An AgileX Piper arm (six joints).
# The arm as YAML. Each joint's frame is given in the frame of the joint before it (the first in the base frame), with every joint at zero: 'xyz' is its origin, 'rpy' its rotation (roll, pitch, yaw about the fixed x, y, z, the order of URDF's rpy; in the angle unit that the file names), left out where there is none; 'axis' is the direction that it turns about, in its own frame. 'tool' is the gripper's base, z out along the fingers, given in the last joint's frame.
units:
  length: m
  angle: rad
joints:
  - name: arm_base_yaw
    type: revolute
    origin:
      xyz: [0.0, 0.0, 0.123]
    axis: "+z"
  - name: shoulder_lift
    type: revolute
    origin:
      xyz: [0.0, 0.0, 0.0]
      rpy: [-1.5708, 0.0, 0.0]
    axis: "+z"
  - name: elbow
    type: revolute
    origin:
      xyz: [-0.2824, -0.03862, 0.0]
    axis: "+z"
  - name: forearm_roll
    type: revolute
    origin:
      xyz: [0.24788, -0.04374, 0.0]
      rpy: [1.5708, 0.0, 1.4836]
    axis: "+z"
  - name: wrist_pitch
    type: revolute
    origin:
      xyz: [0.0, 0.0, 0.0]
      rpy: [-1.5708, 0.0, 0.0]
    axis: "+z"
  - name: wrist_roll
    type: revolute
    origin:
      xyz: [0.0, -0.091, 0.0]
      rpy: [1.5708, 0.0, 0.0]
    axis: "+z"
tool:
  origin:
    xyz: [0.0, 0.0, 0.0]
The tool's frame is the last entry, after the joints.
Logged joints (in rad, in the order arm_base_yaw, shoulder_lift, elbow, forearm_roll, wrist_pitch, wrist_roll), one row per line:
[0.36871 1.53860 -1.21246 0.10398 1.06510 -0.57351]
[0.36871 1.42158 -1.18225 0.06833 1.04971 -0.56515]
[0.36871 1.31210 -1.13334 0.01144 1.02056 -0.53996]
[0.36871 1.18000 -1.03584 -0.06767 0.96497 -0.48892]
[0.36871 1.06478 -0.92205 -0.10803 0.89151 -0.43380]
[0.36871 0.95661 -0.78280 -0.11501 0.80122 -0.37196]
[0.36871 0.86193 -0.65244 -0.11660 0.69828 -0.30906]
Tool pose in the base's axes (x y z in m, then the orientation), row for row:
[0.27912 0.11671 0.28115 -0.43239 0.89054 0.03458 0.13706]
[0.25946 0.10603 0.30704 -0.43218 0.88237 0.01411 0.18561]
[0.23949 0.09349 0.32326 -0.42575 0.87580 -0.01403 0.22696]
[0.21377 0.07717 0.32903 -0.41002 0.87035 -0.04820 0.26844]
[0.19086 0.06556 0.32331 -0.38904 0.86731 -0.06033 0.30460]
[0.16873 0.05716 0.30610 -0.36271 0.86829 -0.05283 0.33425]
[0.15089 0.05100 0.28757 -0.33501 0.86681 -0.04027 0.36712]
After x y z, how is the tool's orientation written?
As a quaternion, x y z w.
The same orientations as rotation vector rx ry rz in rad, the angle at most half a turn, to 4 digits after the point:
[-1.2513 2.5771 0.1001]
[-1.2175 2.4858 0.0398]
[-1.1732 2.4134 -0.0387]
[-1.1058 2.3474 -0.1300]
[-1.0303 2.2970 -0.1598]
[-0.9467 2.2663 -0.1379]
[-0.8607 2.2270 -0.1035]

